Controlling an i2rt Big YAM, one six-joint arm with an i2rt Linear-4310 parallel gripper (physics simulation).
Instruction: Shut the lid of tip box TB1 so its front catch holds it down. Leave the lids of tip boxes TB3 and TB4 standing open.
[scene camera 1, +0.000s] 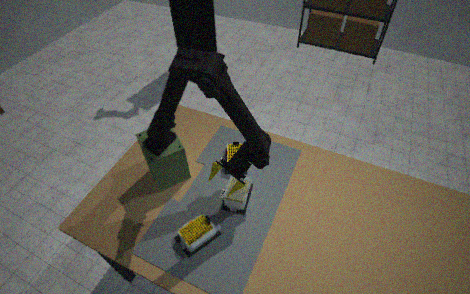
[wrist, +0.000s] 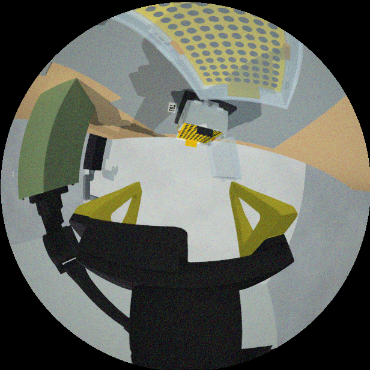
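Pixels of known places: gripper, fingertip midpoint: (scene camera 1: 218, 188); arm's base, origin of the base link: (scene camera 1: 159, 141).
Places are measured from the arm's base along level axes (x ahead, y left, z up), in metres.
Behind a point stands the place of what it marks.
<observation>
Tip box TB1 (scene camera 1: 236, 203) @(x 0.370, y 0.014, z -0.155 m) (wrist: 232, 47) is the middle box; its clear lid lies down over the yellow tip rack. I cannot tell whether its front catch holds. My gripper (scene camera 1: 220, 187) @(x 0.314, y -0.025, z -0.058 m) (wrist: 185, 186) is open and empty, above and beside TB1; one yellow finger overlaps the box in the scene view. Tip box TB3 (scene camera 1: 233, 150) @(x 0.200, y 0.240, z -0.165 m) (wrist: 204, 115) stands behind, partly hidden by the arm in the scene view; its clear lid (wrist: 226, 160) stands open in the wrist view. The front-left box, apparently TB4 (scene camera 1: 197, 232) @(x 0.319, y -0.177, z -0.164 m), shows its yellow rack uncovered; its lid is hard to make out.
The boxes stand on a grey mat (scene camera 1: 270, 200) @(x 0.467, y 0.131, z -0.222 m) on the wooden table (scene camera 1: 360, 215) @(x 0.820, y 0.275, z -0.225 m). A green block (scene camera 1: 170, 167) @(x 0.065, y -0.033, z -0.096 m) (wrist: 57, 135) stands left of the mat under the arm's base. The arm reaches over TB3. A shelf unit (scene camera 1: 337, 49) stands on the floor behind.
</observation>
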